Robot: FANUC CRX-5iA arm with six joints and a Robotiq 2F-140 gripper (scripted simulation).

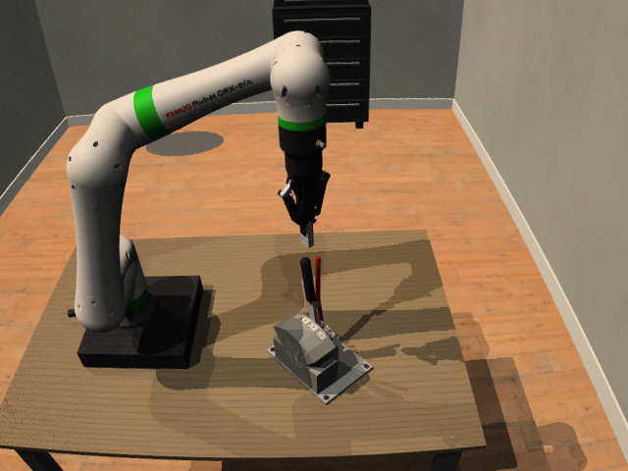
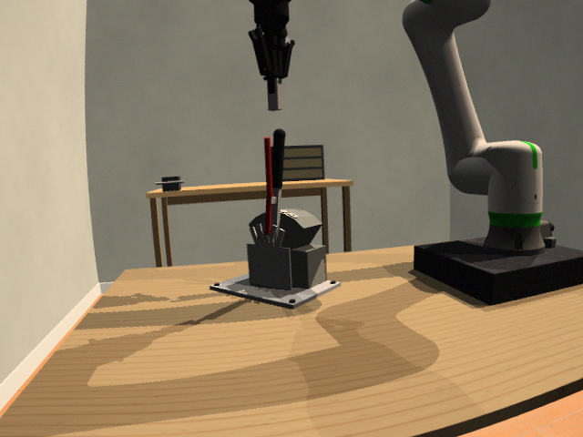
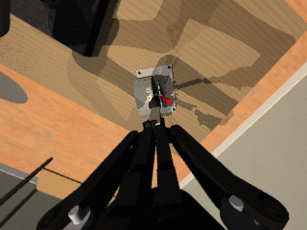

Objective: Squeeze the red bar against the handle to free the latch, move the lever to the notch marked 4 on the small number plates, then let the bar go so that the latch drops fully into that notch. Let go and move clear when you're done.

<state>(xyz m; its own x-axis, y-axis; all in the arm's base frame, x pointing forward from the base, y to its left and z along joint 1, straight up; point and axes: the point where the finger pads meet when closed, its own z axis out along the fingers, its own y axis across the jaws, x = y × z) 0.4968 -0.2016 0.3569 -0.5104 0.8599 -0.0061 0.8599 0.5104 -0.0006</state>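
The red bar is 22 cm below my hand, 2 cm ahead of it and 1 cm to the right of it.
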